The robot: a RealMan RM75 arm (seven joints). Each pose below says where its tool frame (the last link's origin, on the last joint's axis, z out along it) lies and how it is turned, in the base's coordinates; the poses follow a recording.
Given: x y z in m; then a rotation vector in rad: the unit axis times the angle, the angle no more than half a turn.
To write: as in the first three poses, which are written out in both.
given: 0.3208, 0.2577, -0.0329, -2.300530, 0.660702, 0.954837
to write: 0.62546, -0.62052, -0.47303, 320.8; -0.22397, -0.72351, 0.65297, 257.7; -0.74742, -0.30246, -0.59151, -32.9; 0, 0, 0, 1
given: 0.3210, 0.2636, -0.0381, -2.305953, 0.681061, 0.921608
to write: 0.63485, -0.62881, -0.44897, 321.0; -0.24459, -0.71476, 0.65521, 263.6; -0.73290, -0.30614, -0.60756, -38.1; 0, 0, 0, 1
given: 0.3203, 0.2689, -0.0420, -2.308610, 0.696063, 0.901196
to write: 0.63930, -0.63517, -0.43342, 320.3; -0.25885, -0.70851, 0.65651, 268.9; -0.72408, -0.30752, -0.61737, -42.0; 0, 0, 0, 1
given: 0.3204, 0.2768, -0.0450, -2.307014, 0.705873, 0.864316
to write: 0.65167, -0.64002, -0.40707, 320.4; -0.27101, -0.69772, 0.66313, 276.8; -0.70844, -0.32182, -0.62813, -45.0; 0, 0, 0, 1
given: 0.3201, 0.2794, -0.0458, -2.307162, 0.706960, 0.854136
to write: 0.65563, -0.64028, -0.40024, 320.1; -0.27352, -0.69545, 0.66448, 279.4; -0.70380, -0.32618, -0.63109, -45.8; 0, 0, 0, 1
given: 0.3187, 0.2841, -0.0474, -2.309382, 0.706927, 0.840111
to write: 0.66187, -0.63918, -0.39163, 318.7; -0.27662, -0.69383, 0.66490, 284.1; -0.69671, -0.33174, -0.63604, -47.4; 0, 0, 0, 1
